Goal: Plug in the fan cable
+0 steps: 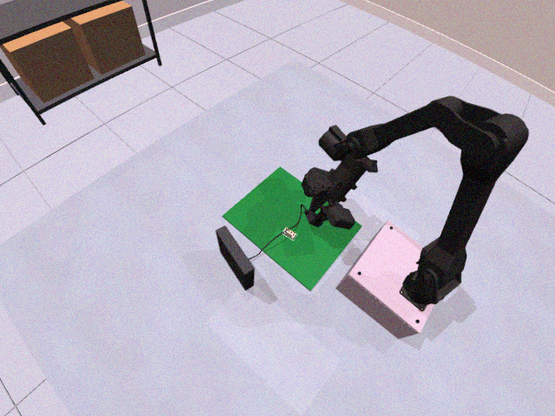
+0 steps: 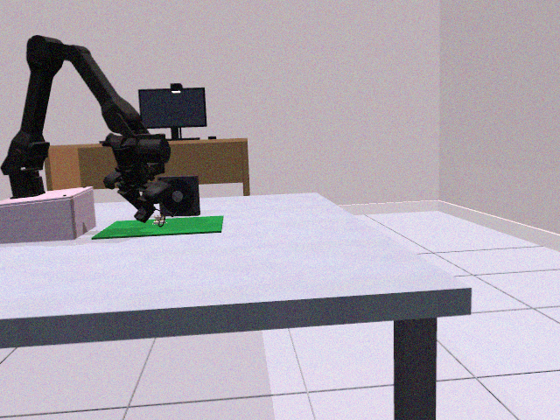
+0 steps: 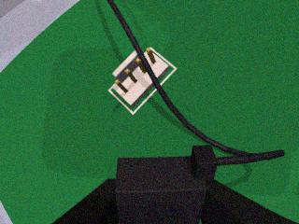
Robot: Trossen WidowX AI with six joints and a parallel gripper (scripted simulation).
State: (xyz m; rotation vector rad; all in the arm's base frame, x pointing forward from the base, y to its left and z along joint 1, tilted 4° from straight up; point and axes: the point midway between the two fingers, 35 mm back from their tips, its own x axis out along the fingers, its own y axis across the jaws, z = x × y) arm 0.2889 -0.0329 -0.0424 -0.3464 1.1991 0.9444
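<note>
The green board lies 6 cm below my gripper tip, 4 cm ahead of it and 2 cm to the left of it. Also, from my gripper tip: black fan (20 cm to the left, 6 cm ahead, 2 cm above); black plug (1 cm to the right, 1 cm behind).
</note>
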